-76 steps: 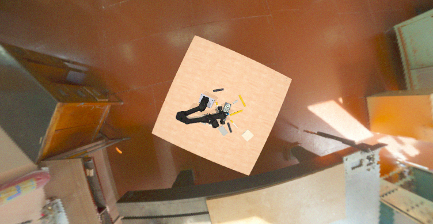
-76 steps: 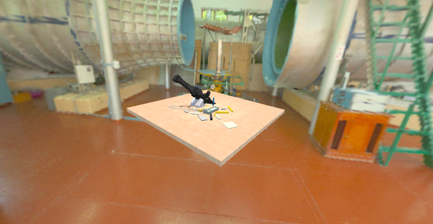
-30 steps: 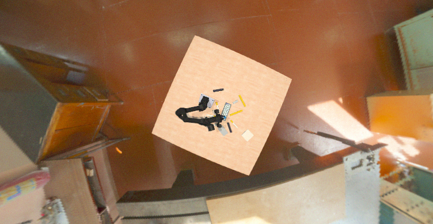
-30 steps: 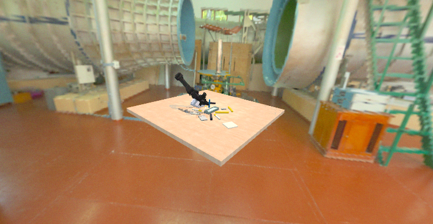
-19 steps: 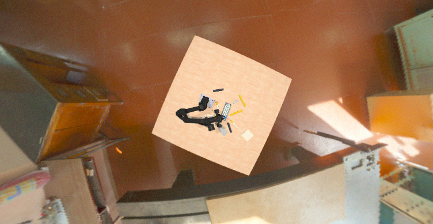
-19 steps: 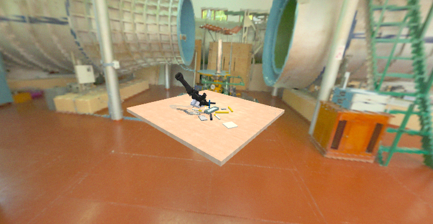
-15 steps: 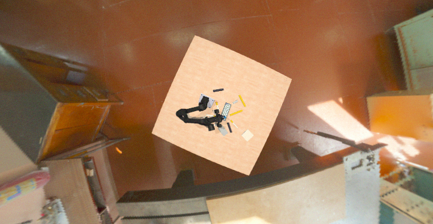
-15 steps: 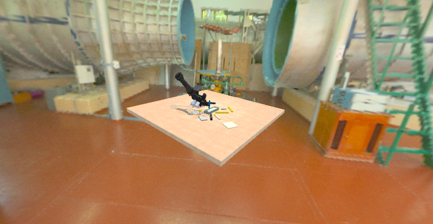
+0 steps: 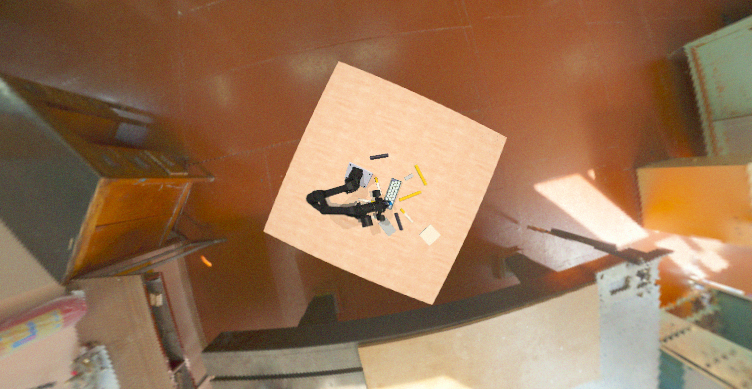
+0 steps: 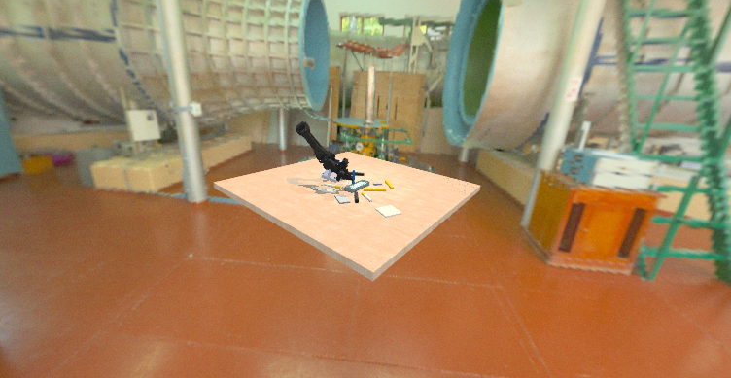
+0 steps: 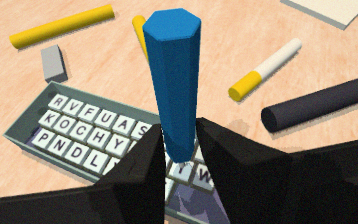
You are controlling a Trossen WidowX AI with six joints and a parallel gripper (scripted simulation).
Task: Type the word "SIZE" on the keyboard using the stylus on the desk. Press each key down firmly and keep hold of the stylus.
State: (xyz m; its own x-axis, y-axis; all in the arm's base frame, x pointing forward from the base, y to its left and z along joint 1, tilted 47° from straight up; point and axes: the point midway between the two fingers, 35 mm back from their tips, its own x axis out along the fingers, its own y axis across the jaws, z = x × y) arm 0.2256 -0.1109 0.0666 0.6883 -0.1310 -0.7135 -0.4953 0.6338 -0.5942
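The I key lies 6 cm below my gripper tip. The rest, counted from my gripper tip: blue stylus 2 cm below; Z key 2 cm ahead, 6 cm below; grey pad 5 cm ahead, 17 cm to the right, 7 cm below.
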